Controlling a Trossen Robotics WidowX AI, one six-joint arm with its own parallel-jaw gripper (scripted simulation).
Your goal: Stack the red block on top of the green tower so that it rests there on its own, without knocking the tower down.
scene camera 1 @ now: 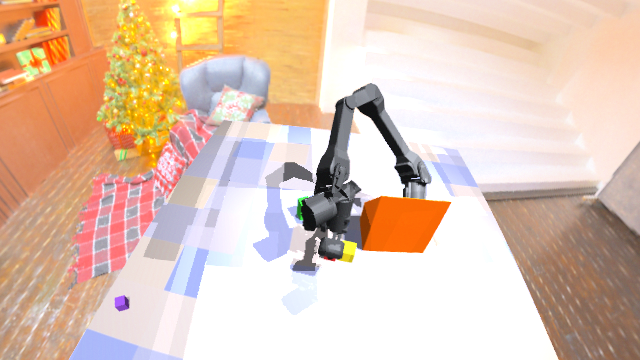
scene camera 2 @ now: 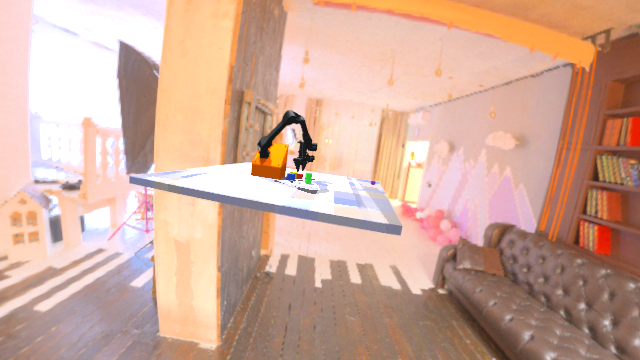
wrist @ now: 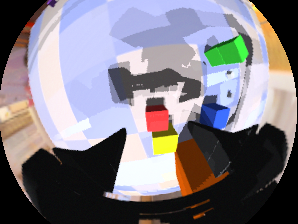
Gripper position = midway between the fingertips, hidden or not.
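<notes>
There's nothing in my gripper [scene camera 1: 332, 246], it's holding nothing and it's open, and you'd get the gripper [wrist: 158, 127] from the wrist view as well.
</notes>
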